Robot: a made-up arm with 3 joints. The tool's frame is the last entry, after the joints.
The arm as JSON. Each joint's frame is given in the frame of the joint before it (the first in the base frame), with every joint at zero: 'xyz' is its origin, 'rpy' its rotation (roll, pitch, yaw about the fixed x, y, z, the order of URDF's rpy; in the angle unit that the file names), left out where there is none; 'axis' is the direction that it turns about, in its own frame. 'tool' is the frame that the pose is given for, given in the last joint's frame.
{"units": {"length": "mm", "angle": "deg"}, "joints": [
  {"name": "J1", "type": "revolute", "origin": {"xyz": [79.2, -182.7, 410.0], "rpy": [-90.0, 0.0, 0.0]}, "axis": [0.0, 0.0, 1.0]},
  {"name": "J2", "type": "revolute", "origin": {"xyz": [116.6, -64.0, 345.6], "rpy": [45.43, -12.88, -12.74]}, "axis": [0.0, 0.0, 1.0]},
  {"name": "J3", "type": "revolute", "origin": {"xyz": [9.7, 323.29, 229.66], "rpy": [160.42, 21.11, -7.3]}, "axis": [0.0, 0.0, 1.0]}
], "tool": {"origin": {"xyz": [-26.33, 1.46, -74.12], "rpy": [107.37, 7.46, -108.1]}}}
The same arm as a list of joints. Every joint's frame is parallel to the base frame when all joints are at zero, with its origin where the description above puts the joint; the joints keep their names.
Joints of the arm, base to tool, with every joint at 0 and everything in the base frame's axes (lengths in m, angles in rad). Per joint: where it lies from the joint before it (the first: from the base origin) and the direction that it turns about. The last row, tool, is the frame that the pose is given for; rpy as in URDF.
J1: offset 0.0792 -0.1827 0.41 axis +y
J2: offset 0.1166 0.3456 0.064 axis -0.309695 0.684088 0.660388
J3: offset -0.0619 0.3838 -0.0789 axis -0.088301 -0.886714 -0.453807
tool: offset -0.0197 0.0683 0.0337 rpy -0.8753 0.9175 1.911

